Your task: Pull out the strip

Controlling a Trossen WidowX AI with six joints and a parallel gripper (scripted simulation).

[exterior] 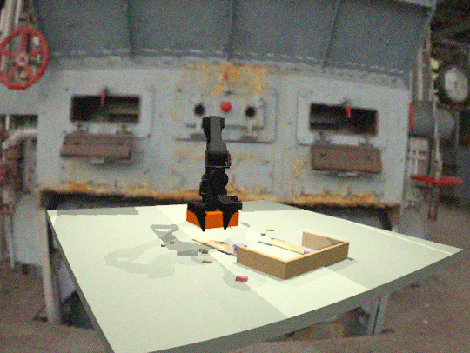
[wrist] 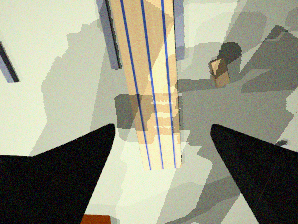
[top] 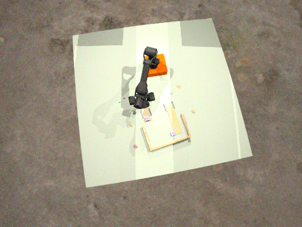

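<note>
Right now my gripper tip is 5 cm above the strip, 3 cm short of it and 1 cm to the right of it. The rest, counted from my gripper tip: pink block 30 cm ahead, 15 cm to the right, 5 cm below.
</note>
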